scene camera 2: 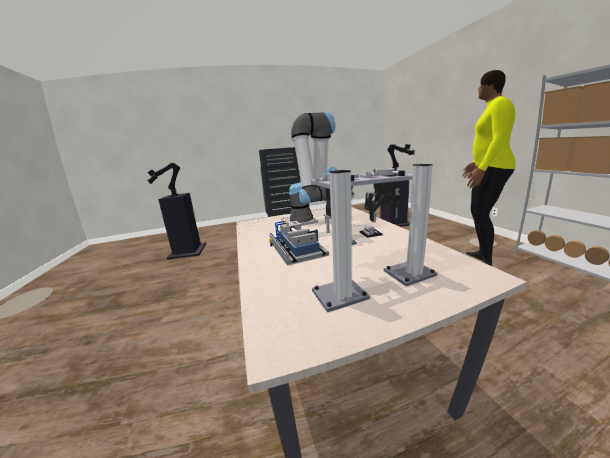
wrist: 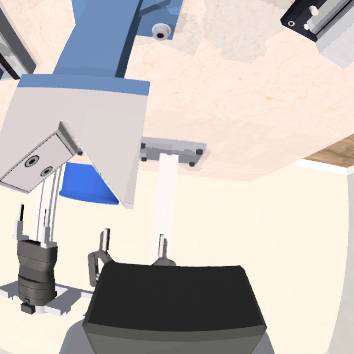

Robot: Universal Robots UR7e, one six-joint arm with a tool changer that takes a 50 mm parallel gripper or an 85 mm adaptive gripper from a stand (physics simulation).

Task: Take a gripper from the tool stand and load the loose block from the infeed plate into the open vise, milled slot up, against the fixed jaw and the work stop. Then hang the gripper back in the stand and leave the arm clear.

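Frame: origin at the arm's base, x left, y back, z up, level; millimetres.
Where they show: arm's base, origin of the base link: [scene camera 2: 301, 219].
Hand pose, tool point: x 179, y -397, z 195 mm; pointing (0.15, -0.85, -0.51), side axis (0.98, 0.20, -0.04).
Things, the pixels of their top centre, and the offset from my tool point. "pt": a spot on its surface instead.
- silver loose block, middle of its top: [scene camera 2: 368, 225] dx +114, dy +17, dz -166 mm
- black infeed plate, middle of its top: [wrist: 348, 17] [scene camera 2: 370, 232] dx +128, dy +17, dz -205 mm
- grey vise, middle of its top: [scene camera 2: 295, 228] dx -274, dy -34, dz -114 mm
- blue fixture, surface spot: [wrist: 95, 45] pt dx -43, dy -29, dz -127 mm
The arm [scene camera 2: 313, 126] is folded above the table behind the stand; no gripper or fingers show on its flange. In the wrist view, the tool stand [scene camera 2: 342, 235] [wrist: 167, 200] holds the parallel gripper [wrist: 34, 215], hanging at left, and the adaptive gripper [wrist: 133, 235], hanging with fingers apart and its body hidden by the black housing. The silver loose block [scene camera 2: 369, 229] [wrist: 341, 42] lies on the black infeed plate [scene camera 2: 376, 234] [wrist: 301, 11]; its slot cannot be made out. The blue and grey vise [scene camera 2: 303, 240] stands on the table left of the stand; its jaw gap is too small to judge.
A blue fixture [wrist: 95, 45] with a pale, angled block [wrist: 105, 120] fills the upper left of the wrist view, close to the camera. A blue round part [wrist: 85, 185] shows beyond it. A person [scene camera 2: 495, 130] stands right of the table, near a shelf rack [scene camera 2: 539, 135].
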